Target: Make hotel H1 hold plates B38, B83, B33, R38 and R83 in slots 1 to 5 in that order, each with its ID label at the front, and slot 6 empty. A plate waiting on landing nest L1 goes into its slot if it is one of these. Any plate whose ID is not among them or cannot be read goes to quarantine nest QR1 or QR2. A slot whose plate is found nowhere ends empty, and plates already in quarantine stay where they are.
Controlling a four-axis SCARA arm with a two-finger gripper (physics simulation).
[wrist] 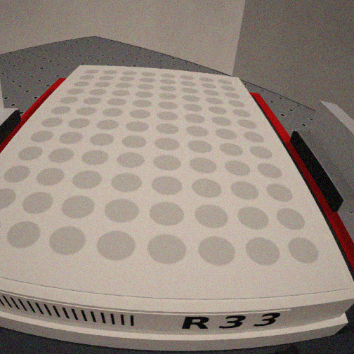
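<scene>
A white plate (166, 160) with grey round wells lies flat in the wrist view, its front side carrying a barcode and the ID R33. It sits between the red edges of a nest (269, 116), which show along its left and right sides; no nest label is visible. My gripper (156, 101) is open around the plate, with a dark-padded finger beyond each long side. A gap shows between the right pad and the plate. The left finger is partly cut off by the view's edge. Hotel H1 and landing nest L1 do not show.
A grey perforated deck (95, 50) extends behind the plate and ends in an edge with a corner at the back. Pale and darker grey wall-like surfaces stand beyond it.
</scene>
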